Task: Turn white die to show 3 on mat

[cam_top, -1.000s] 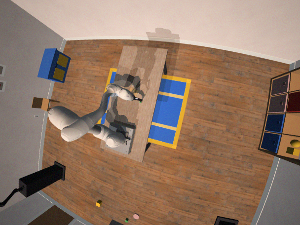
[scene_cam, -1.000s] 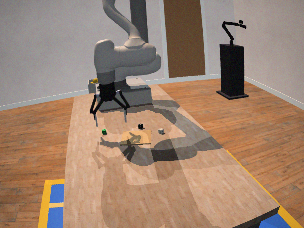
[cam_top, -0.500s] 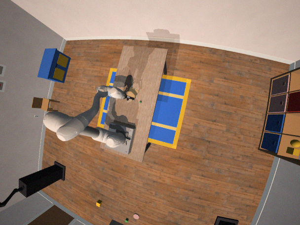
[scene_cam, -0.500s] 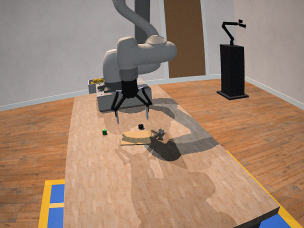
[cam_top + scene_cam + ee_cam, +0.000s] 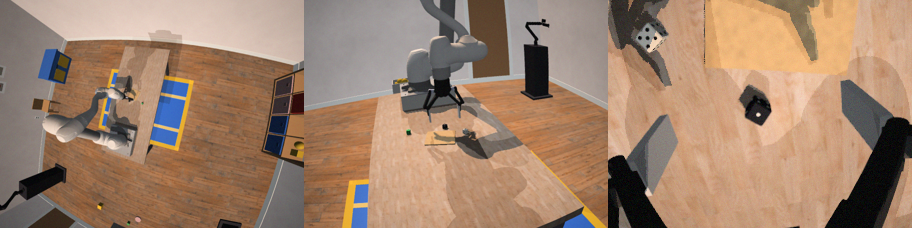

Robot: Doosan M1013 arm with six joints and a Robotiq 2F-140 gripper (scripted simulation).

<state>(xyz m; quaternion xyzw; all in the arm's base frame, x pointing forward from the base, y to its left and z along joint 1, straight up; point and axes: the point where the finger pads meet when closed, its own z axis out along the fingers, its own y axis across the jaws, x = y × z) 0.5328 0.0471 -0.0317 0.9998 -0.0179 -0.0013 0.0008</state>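
My gripper is now 2 cm past the black die and 5 cm above it. Also, from my hand: tan mat (8 cm ahead, 5 cm to the right, 6 cm below); then green die (2 cm behind, 19 cm to the right, 5 cm below); then white die (8 cm ahead, 8 cm to the left, 5 cm below).
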